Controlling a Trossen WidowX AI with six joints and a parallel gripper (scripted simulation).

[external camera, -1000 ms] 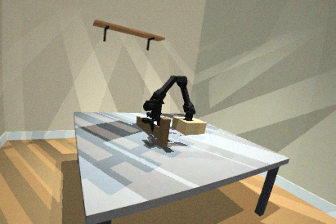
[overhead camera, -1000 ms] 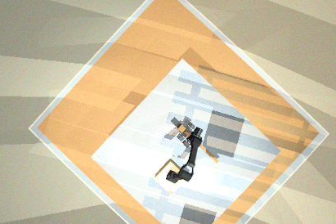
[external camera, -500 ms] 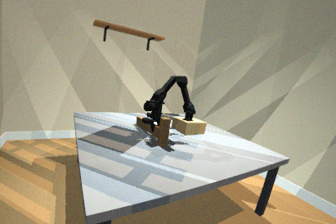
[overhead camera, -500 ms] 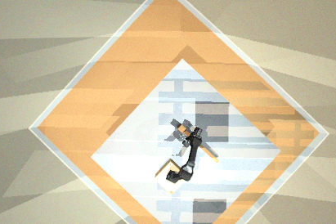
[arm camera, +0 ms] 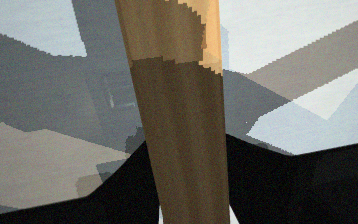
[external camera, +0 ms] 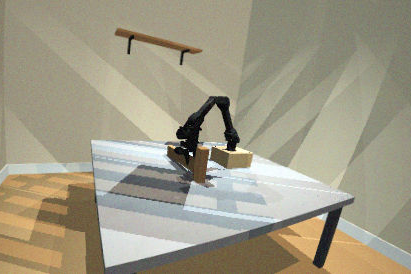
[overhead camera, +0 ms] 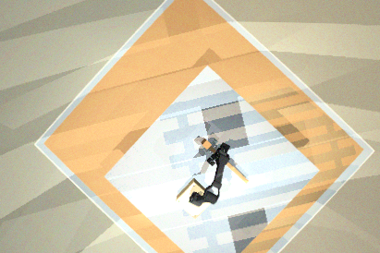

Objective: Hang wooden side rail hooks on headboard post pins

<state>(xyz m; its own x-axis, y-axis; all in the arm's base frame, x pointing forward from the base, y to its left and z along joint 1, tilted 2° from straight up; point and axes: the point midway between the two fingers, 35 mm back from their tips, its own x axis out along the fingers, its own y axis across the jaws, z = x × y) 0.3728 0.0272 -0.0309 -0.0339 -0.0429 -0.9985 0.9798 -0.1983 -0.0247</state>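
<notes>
Right now the headboard post is 110 mm to the left of my gripper tip, 40 mm above it and 20 mm ahead of it.
</notes>
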